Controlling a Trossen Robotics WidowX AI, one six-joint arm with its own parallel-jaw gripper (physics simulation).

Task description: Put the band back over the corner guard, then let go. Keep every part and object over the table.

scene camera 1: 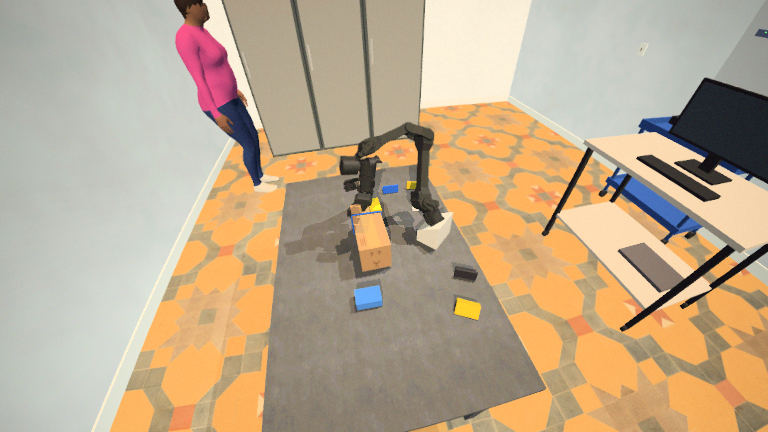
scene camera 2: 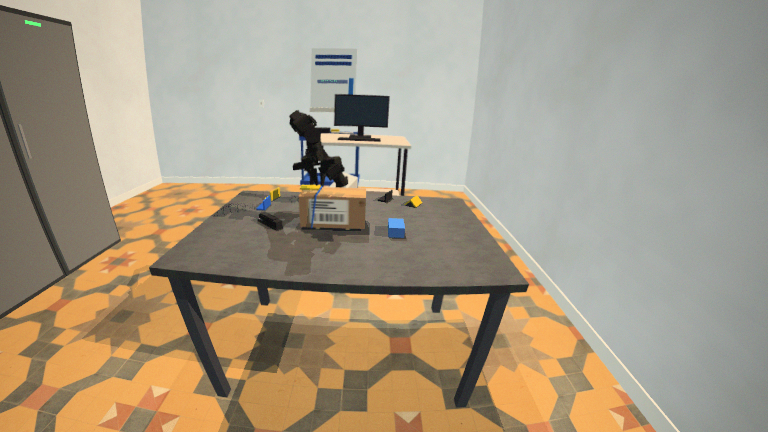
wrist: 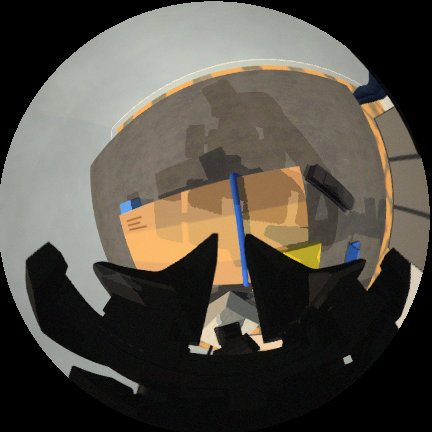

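Where they show: gripper, between the fingertips: (scene camera 1: pixel 363 210) (scene camera 2: pixel 319 185) (wrist: pixel 231 238); arm's base, origin of its link: (scene camera 1: pixel 435 220) (scene camera 2: pixel 342 182) (wrist: pixel 228 333).
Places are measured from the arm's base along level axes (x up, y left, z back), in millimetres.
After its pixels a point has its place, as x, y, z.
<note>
A cardboard box (scene camera 1: pixel 370 236) {44, 24, -290} (scene camera 2: pixel 356 212) {-16, 42, -344} (wrist: pixel 165 235) {44, -14, -293} stands on the dark table (scene camera 1: pixel 322 365) {-96, 359, -563} (scene camera 2: pixel 445 257) {-96, 328, -568} (wrist: pixel 300 110) {-96, -327, -460}. A thin blue band (scene camera 1: pixel 366 213) {48, -99, -268} (scene camera 2: pixel 314 208) {-3, -117, -329} (wrist: pixel 237 200) {50, -109, -305} crosses its top and runs down its labelled side. A yellow corner guard (scene camera 1: pixel 375 204) {51, -135, -218} (scene camera 2: pixel 309 188) {49, -141, -243} (wrist: pixel 307 254) {51, -164, -232} is at the box's edge, partly hidden by a finger in the wrist view. Whether the band lies over it cannot be told. My gripper (wrist: pixel 231 238) {72, -97, -280} is above the box, its fingers narrowly open and holding nothing. In the wrist view the band shows between the fingertips, nearer the right one.
Light blue block (scene camera 1: pixel 368 297) {-56, 206, -363} (scene camera 2: pixel 396 227) {-56, 187, -401} (wrist: pixel 131 205) {-58, 162, -384}; blue piece (scene camera 1: pixel 390 189) {-72, -360, -68} (scene camera 2: pixel 263 202) {-58, -370, -103} (wrist: pixel 353 251) {-67, -365, -94}; yellow pieces (scene camera 1: pixel 411 184) {-65, -349, 48} (scene camera 1: pixel 467 308) {-71, 360, -59}; dark piece (scene camera 1: pixel 465 273) {-64, 238, 8} (scene camera 2: pixel 386 196) {-66, 220, -17}; black object (scene camera 2: pixel 270 220) {-66, -301, -293} (wrist: pixel 330 187) {-57, -287, -272} near the box. The arm's pale base (scene camera 1: pixel 433 234) {-12, 56, -39} stands beside the box. A person (scene camera 1: pixel 206 64) stands beyond the table.
</note>
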